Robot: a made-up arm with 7 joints.
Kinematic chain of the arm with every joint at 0, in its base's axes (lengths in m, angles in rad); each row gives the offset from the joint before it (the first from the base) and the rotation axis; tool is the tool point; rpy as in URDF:
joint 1: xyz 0 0 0.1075 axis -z
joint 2: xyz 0 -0.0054 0.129 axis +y
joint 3: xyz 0 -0.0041 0.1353 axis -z
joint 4: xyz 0 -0.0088 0.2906 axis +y
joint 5: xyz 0 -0.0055 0.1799 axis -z
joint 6: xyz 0 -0.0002 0.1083 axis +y
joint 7: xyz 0 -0.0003 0.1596 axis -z
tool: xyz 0 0 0 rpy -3.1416 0 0
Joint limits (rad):
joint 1: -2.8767..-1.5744
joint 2: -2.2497..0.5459
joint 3: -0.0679..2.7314
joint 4: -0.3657..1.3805
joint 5: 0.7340..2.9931
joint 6: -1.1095..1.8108
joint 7: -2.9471..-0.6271
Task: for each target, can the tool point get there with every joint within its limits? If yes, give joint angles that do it. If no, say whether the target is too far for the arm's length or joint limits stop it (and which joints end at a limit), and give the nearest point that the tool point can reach.
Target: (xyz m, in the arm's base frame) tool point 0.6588 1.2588 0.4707
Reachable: no: too far | nearest point 0.2453 0.5988 0.5533 | short by 0.783 m
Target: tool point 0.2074 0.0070 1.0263
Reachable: yes | joints -2.1125 -0.1176 2.2532 0.4145 1.3828 -0.8413 -1.7059
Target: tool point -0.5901 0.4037 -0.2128
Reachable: no: joint limits stop it (at a limit: joint 2, joint 4, joint 5) | nearest point -0.4457 0.3049 0.3493 | short by 0.589 m
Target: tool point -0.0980 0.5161 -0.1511
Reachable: no: joint limits stop it (at a limit: joint 1, joint 2, joint 4, joint 5) | nearest point 0.1841 0.2489 -0.1996 | short by 0.392 m
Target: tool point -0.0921 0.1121 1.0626
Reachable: yes | joints -2.0063 0.0281 2.2124 -0.1238 0.9689 -0.6642 -2.3343
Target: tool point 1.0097 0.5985 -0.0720
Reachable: no: too far | nearest point 0.6822 0.2337 0.0112 | short by 0.497 m
